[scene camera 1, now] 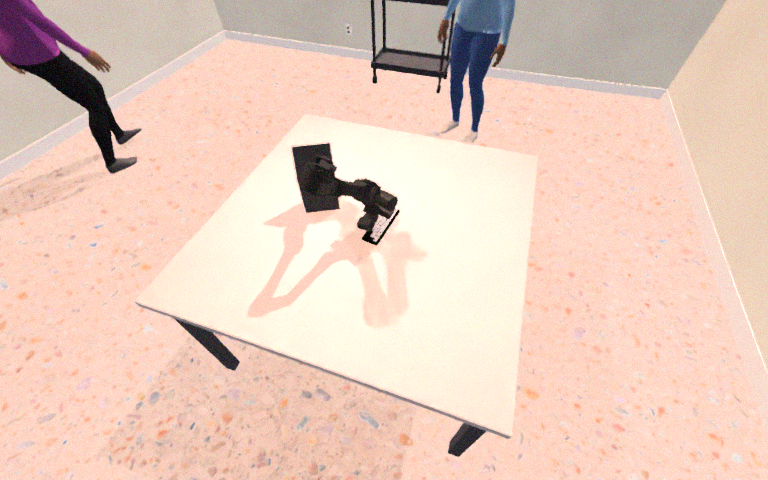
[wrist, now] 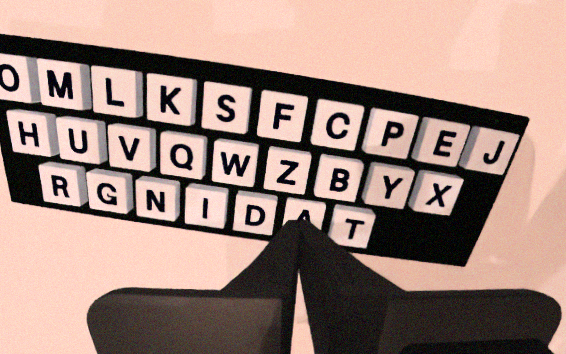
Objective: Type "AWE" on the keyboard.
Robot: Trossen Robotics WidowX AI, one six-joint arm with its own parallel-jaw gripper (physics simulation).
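Places are measured from the arm's base along level axes (x ahead, y left, z up), in centimetres.
Where they show: gripper, fingertip midpoint: (scene camera 1: 373, 224) (wrist: 297, 229).
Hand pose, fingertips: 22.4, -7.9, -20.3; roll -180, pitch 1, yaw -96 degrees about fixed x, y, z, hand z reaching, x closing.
Each offset is from my fingertips to the top centre of the thing, as dx, dy, dz. "pt": to the spot under its first point. Level surfaces: height alone.
The black keyboard @[pt +1.3, -8.1, -0.2] (scene camera 1: 371, 240) (wrist: 425, 240) with white letter keys lies on the table, partly hidden by the arm in the scene view. In the wrist view my gripper (wrist: 297, 229) is shut and empty, with its tips over the lower part of the A key @[+0.5, -0.3, +0.0] (wrist: 303, 211), hiding part of its letter. Whether the tips touch the key cannot be told. The W key @[+3.1, +2.2, +0.3] (wrist: 235, 164) is in the middle row, up and left of the tips. The E key @[+3.3, -5.6, +0.3] (wrist: 442, 143) is in the top row toward the right, beside J.
The D key @[+0.9, +1.7, +0.3] (wrist: 254, 215) and T key @[+0.0, -2.2, +0.3] (wrist: 353, 228) flank the A key. The Z key @[+2.7, +0.2, +0.3] (wrist: 287, 171) is above it. The arm's dark base plate (scene camera 1: 322, 202) is on the white table @[dz -1.4] (scene camera 1: 453, 316). Two people and a black cart (scene camera 1: 408, 62) stand beyond the table.
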